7 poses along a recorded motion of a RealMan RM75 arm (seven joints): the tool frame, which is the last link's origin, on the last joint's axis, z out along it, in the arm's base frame.
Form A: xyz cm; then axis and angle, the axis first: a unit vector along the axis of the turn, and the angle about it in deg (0 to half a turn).
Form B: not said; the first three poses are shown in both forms.
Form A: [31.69 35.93 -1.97 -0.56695 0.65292 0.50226 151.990]
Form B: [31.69 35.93 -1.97 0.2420 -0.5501 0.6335 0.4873]
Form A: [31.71 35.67 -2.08 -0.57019 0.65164 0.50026 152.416]
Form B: [31.71 35.67 -2.08 0.2384 -0.5537 0.6328 0.4858]
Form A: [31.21 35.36 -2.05 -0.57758 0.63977 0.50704 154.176]
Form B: [31.21 35.36 -2.05 0.2235 -0.5630 0.6236 0.4942]
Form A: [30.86 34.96 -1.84 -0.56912 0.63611 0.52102 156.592]
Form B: [30.86 34.96 -1.84 0.2029 -0.5573 0.6229 0.5102]
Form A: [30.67 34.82 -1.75 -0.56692 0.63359 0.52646 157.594]
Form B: [30.67 34.82 -1.75 0.1943 -0.5561 0.6215 0.5164]
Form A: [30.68 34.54 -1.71 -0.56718 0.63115 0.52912 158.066]
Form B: [30.68 34.54 -1.71 0.1902 -0.5568 0.6196 0.5195]
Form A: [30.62 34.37 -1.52 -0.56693 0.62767 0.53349 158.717]
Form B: [30.62 34.37 -1.52 0.1847 -0.5572 0.6169 0.5243]
